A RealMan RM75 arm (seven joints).
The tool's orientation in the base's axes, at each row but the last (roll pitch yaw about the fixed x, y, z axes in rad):
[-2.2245, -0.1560, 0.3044]
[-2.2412, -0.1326, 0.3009]
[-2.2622, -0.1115, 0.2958]
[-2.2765, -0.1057, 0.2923]
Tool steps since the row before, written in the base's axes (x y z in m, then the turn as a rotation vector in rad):
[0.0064, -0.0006, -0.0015, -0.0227, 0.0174, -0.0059]
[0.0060, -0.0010, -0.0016, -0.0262, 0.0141, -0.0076]
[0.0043, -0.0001, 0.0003, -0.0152, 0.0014, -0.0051]
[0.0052, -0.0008, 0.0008, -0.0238, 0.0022, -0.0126]
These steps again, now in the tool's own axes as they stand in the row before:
[0.0056, 0.0034, -0.0005, -0.0172, -0.0116, 0.0206]
[0.0052, 0.0035, -0.0007, -0.0217, -0.0094, 0.0196]
[0.0041, 0.0010, -0.0009, -0.0146, -0.0010, 0.0067]
[0.0048, 0.0012, -0.0019, -0.0234, 0.0019, 0.0134]

